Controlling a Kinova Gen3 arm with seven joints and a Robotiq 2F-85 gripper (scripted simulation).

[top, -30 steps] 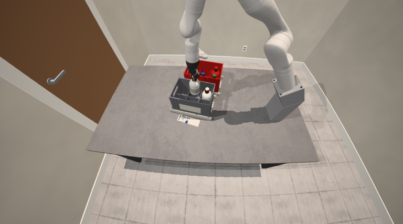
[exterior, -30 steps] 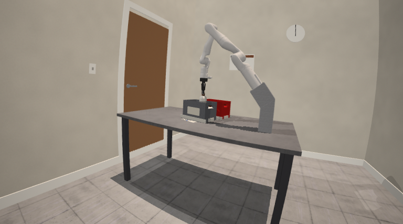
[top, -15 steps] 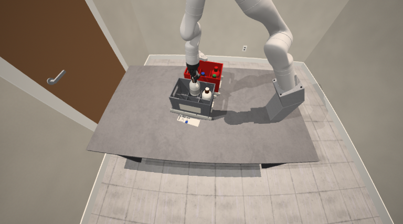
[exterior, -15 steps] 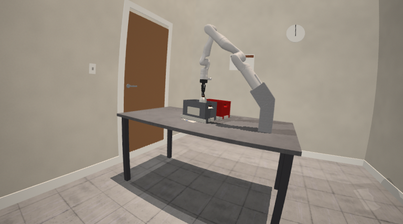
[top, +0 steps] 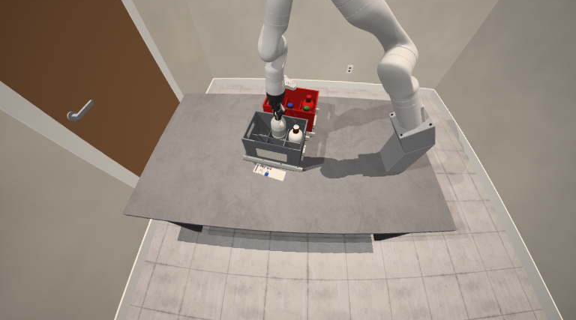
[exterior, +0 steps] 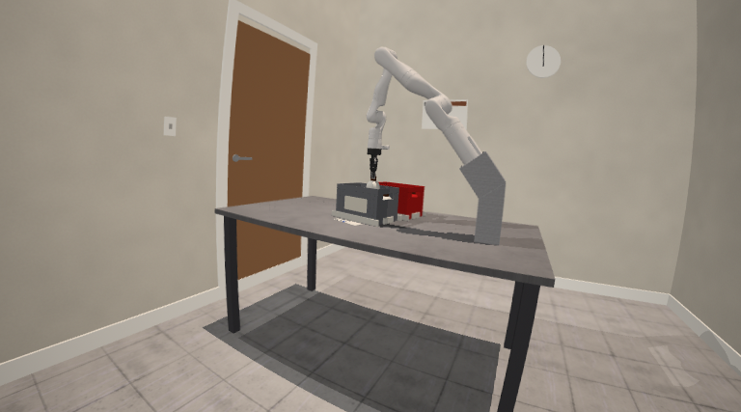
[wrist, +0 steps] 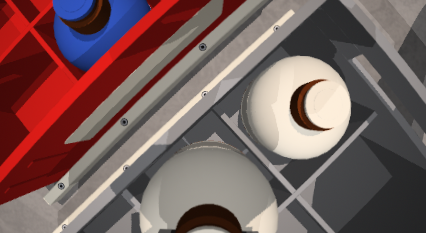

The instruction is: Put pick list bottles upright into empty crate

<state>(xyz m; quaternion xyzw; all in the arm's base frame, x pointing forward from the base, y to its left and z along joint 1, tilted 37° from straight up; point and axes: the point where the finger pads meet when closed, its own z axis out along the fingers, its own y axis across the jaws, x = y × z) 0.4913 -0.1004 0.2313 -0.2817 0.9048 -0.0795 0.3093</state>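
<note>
Right now the grey crate is 15 cm below my hand and 4 cm to the left of it. Round my hand: red crate: 18 cm to the right, 15 cm below, 6 cm behind; then blue-label bottle: 14 cm to the right, 14 cm below, 5 cm behind; then green-label bottle: 14 cm below, 14 cm behind, 12 cm to the right.
</note>
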